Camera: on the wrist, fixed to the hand. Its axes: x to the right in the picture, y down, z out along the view.
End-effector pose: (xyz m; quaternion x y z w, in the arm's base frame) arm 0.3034 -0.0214 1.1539 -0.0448 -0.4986 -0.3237 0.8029
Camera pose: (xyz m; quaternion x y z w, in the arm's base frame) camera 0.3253 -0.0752 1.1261 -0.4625 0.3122 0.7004 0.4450
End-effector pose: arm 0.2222 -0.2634 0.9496 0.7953 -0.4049 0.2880 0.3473
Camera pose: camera 0.2487 -0.2106 0.9752 0.5083 0.6830 -0.5190 0.0753
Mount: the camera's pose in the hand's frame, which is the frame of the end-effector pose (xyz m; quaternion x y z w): 0.0089 -0.0369 -0.0520 0.1032 -0.2915 -0.9510 0.0044
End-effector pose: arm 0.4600 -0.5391 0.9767 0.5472 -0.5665 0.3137 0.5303
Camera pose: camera 0.5100 -0.5005 0.9893 0.6873 0.3957 -0.6040 0.0791
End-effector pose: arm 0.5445 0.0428 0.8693 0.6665 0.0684 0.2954 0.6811
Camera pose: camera 0.5379 0.0946 0.8317 0.0943 0.4661 -0.8477 0.2351
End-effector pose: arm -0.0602 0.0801 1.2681 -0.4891 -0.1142 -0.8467 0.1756
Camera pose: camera -0.1204 0.0931 1.2493 0.1222 0.6042 0.0164 0.7872
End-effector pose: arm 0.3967 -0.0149 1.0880 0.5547 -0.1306 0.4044 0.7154
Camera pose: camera 0.4155 0.0336 1.0500 0.3183 0.3601 -0.8267 0.2924
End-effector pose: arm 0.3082 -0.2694 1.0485 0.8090 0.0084 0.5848 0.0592
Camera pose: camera 0.2638 -0.2276 1.0691 0.1721 0.8125 -0.2904 0.4753
